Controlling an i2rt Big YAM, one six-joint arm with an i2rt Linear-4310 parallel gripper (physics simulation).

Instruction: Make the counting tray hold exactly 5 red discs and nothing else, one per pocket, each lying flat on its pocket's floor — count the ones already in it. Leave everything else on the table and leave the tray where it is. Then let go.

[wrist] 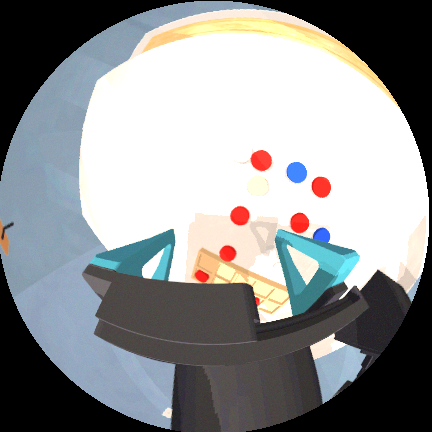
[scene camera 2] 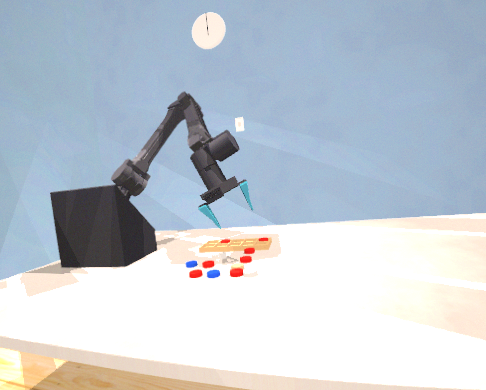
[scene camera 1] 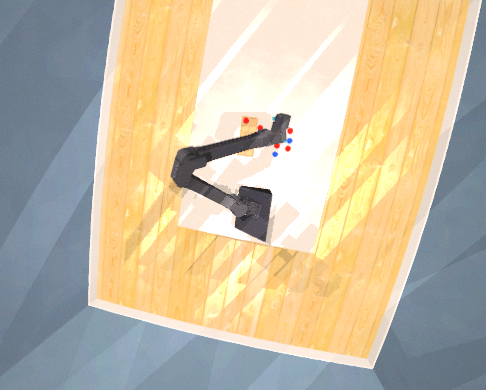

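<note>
The wooden counting tray (scene camera 1: pixel 254 123) (scene camera 2: pixel 235 248) (wrist: pixel 281 299) holds a red disc (scene camera 1: pixel 246 120) (scene camera 2: pixel 263 239) (wrist: pixel 201 276) in an end pocket and another red disc (scene camera 2: pixel 225 241) (wrist: pixel 256 301) farther along, partly hidden in the wrist view. A red disc (scene camera 1: pixel 260 127) (scene camera 2: pixel 249 250) (wrist: pixel 227 253) lies on the table just beside the tray. Another red disc (scene camera 2: pixel 245 259) (wrist: pixel 240 215) lies a little farther out. Three more red discs (wrist: pixel 299 222) (wrist: pixel 321 187) (wrist: pixel 261 160) lie beyond. My gripper (scene camera 2: pixel 236 219) (wrist: pixel 226 235) is open and empty, above the table near the tray.
Two blue discs (scene camera 1: pixel 289 140) (scene camera 1: pixel 275 154) (scene camera 2: pixel 213 274) (scene camera 2: pixel 191 264) (wrist: pixel 296 172) (wrist: pixel 321 236) lie among the outer red discs. A cream disc (scene camera 2: pixel 237 266) (wrist: pixel 258 186) and a faint white disc (scene camera 2: pixel 250 271) (wrist: pixel 243 161) lie near them. The black arm base (scene camera 1: pixel 257 220) (scene camera 2: pixel 95 227) stands on the table.
</note>
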